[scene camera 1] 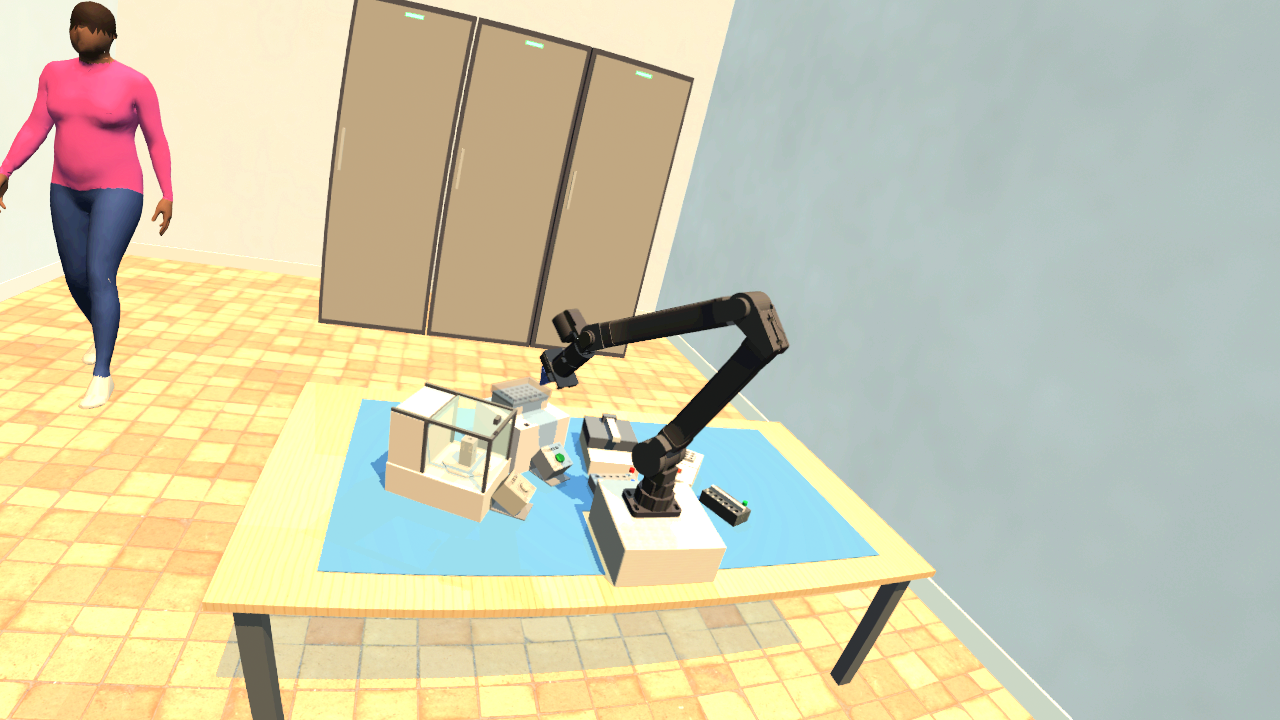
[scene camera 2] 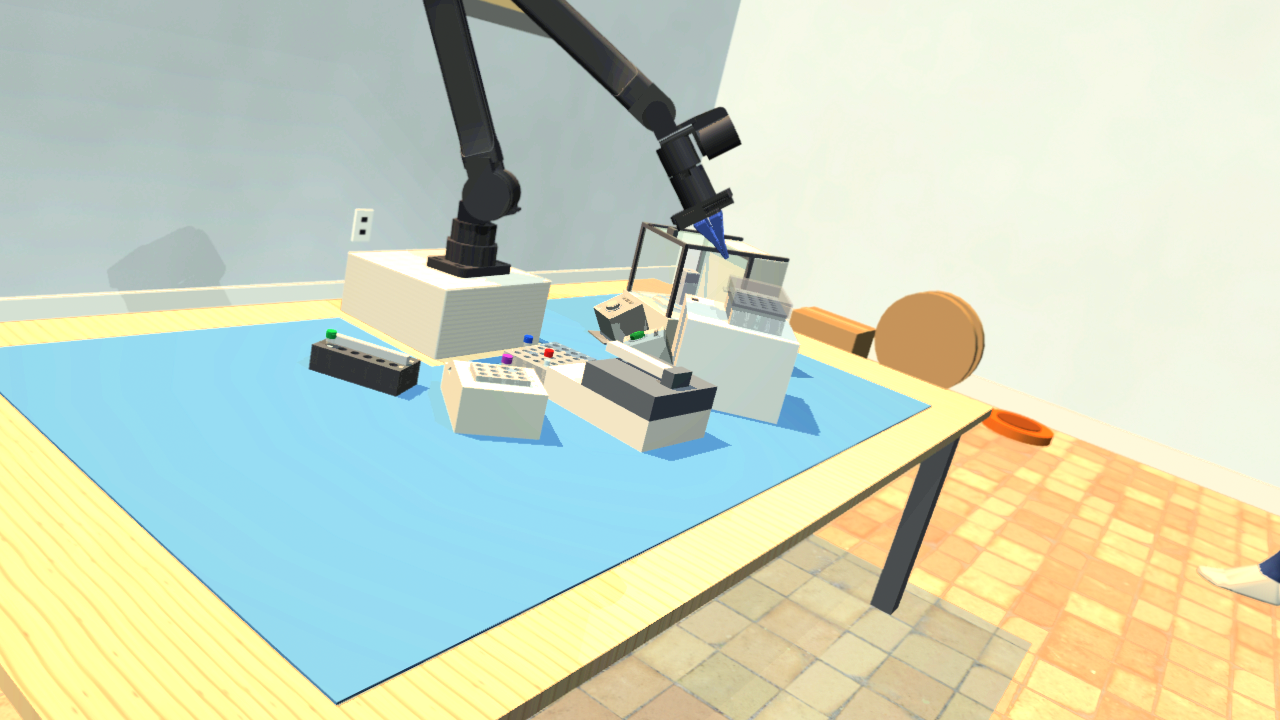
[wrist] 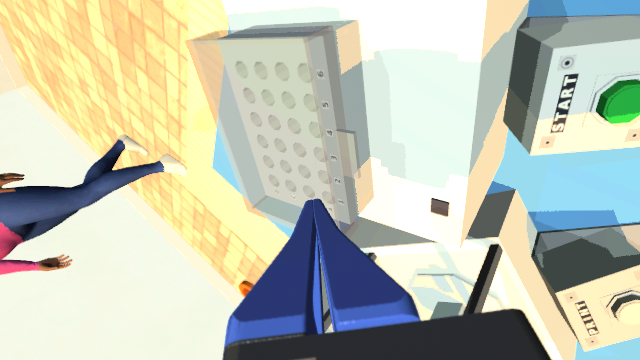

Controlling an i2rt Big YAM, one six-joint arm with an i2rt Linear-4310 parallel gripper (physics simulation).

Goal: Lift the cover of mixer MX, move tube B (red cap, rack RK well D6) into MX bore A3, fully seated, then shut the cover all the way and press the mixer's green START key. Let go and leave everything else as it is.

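Seen in the pictures: gripper, fingertip midpoint: (scene camera 1: pixel 541 384) (scene camera 2: pixel 727 258) (wrist: pixel 314 209); arm's base at its link origin: (scene camera 1: pixel 650 505) (scene camera 2: pixel 468 269).
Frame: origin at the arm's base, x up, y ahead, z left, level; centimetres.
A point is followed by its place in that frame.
Mixer MX (scene camera 1: pixel 543 433) @(x -0.1, y 31.4, z 18.3 cm) (scene camera 2: pixel 738 365) @(x -2.6, y 44.5, z 15.3 cm) (wrist: pixel 425 100) @(x 2.9, y 35.1, z 17.7 cm) is a white box with a grey bore block (wrist: pixel 295 125) on top. The bores I can see hold no tube. The clear cover (scene camera 1: pixel 503 390) @(x 8.4, y 37.8, z 29.1 cm) (scene camera 2: pixel 780 297) @(x 8.4, y 45.4, z 22.4 cm) (wrist: pixel 235 165) @(x 8.4, y 43.4, z 27.6 cm) lies over the block; I cannot tell whether it is fully down. Tube B's red cap (scene camera 1: pixel 631 469) @(x -5.2, y 23.0, z -4.9 cm) (scene camera 2: pixel 548 352) @(x -5.3, y 23.6, z -5.9 cm) stands in the pale rack RK (scene camera 2: pixel 580 360) @(x -7.5, y 24.0, z 2.3 cm). The green START key (scene camera 1: pixel 559 457) @(x -3.7, y 25.6, z 14.6 cm) (scene camera 2: pixel 637 335) @(x -3.7, y 26.6, z 13.4 cm) (wrist: pixel 620 102) @(x -3.4, y 26.3, z 14.3 cm) is on a small sloped box beside the mixer. My gripper (scene camera 1: pixel 546 384) @(x 12.0, y 35.6, z 20.0 cm) (scene camera 2: pixel 725 257) @(x 12.0, y 35.6, z 20.0 cm) (wrist: pixel 314 209) @(x 12.0, y 35.6, z 20.0 cm) is shut and empty, tips above the cover's number-1 end.
A glass-sided balance (scene camera 1: pixel 406 440) @(x 3.9, y 17.7, z 53.1 cm) (scene camera 2: pixel 679 279) @(x 4.2, y 23.4, z 28.6 cm) stands beside the mixer, with a PRINT box (scene camera 1: pixel 514 494) @(x -4.3, y 10.1, z 28.8 cm) (scene camera 2: pixel 620 313) @(x -4.5, y 15.6, z 24.4 cm) (wrist: pixel 600 300) @(x -3.6, y 14.6, z 26.7 cm). A dark-topped device (scene camera 1: pixel 608 432) @(x -1.6, y 36.4, z -2.2 cm) (scene camera 2: pixel 648 389) @(x -2.6, y 44.0, z -10.4 cm), a white block (scene camera 2: pixel 496 407) @(x -6.7, y 32.7, z -26.9 cm) and a black rack (scene camera 1: pixel 725 504) @(x -6.8, y 8.6, z -27.3 cm) (scene camera 2: pixel 362 365) @(x -7.8, y 13.0, z -31.5 cm) are nearby. A person (scene camera 1: pixel 96 134) (wrist: pixel 45 210) stands beyond the table.
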